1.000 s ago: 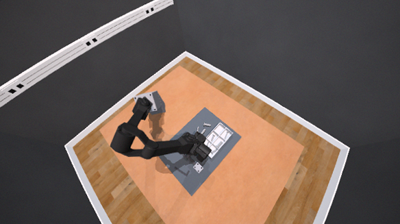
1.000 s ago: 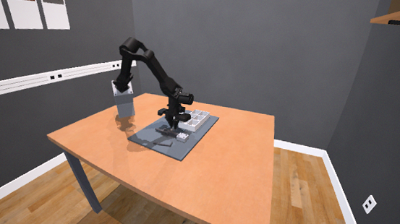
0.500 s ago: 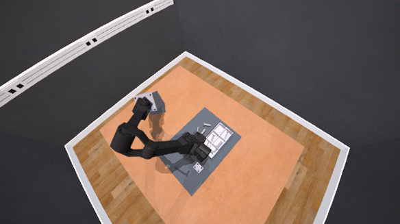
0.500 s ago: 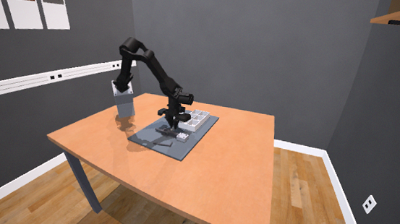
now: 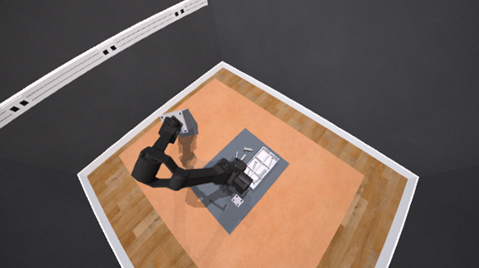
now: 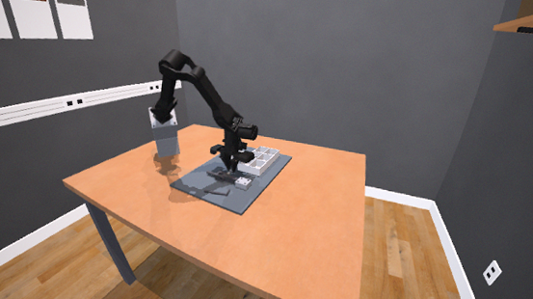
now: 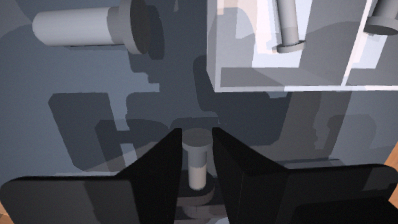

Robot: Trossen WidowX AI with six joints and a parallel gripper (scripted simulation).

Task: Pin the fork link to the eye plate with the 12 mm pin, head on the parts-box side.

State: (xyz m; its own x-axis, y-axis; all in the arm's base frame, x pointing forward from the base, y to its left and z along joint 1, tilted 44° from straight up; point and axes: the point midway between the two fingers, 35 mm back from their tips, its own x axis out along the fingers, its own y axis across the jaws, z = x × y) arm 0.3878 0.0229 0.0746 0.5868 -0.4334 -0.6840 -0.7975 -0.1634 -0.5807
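My gripper is now 60 mm to the left of the dark flat bar, 30 mm above it and 10 mm short of it. Round my hand: dark fork link 50 mm to the right, 30 mm below, 30 mm behind; grey mat 50 mm below, 40 mm to the left; thick headed pin 60 mm to the left, 40 mm behind, 30 mm below.
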